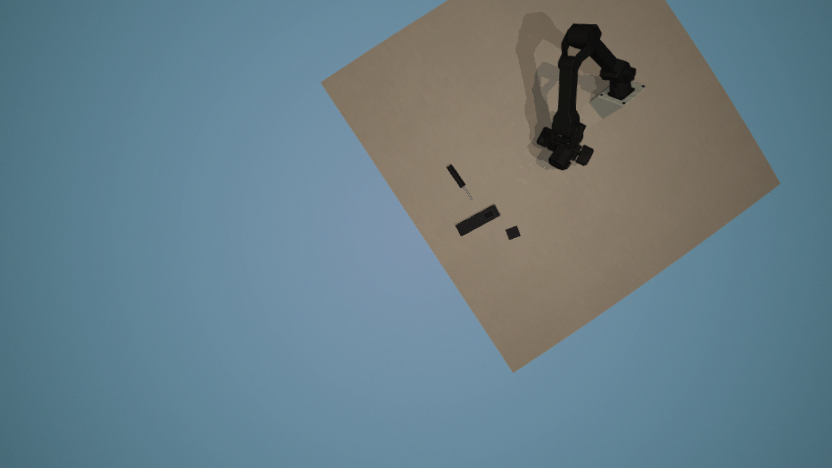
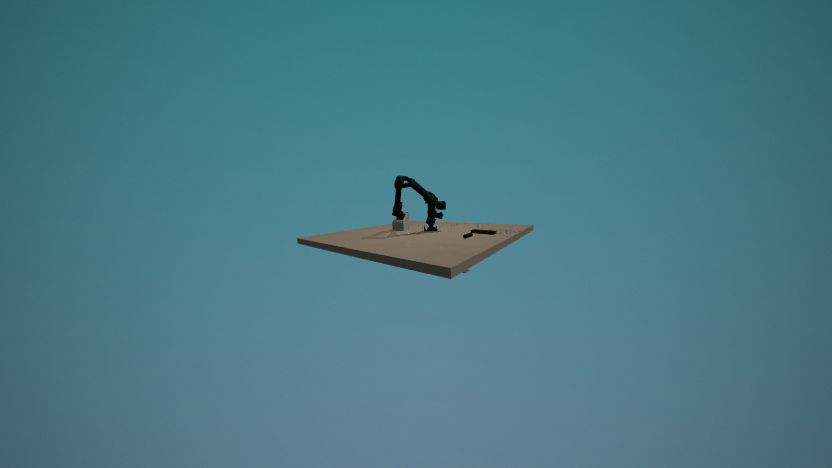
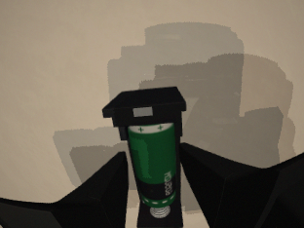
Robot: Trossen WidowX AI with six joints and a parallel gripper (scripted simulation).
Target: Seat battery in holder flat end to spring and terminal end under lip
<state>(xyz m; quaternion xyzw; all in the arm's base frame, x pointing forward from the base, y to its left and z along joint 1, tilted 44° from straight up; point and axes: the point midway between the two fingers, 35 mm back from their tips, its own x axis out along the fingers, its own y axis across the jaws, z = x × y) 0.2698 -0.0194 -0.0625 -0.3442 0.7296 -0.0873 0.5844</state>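
The green battery lies 1 cm above my gripper tip. Also, from my gripper tip: long black box (39 cm ahead, 1 cm to the left, 1 cm above).
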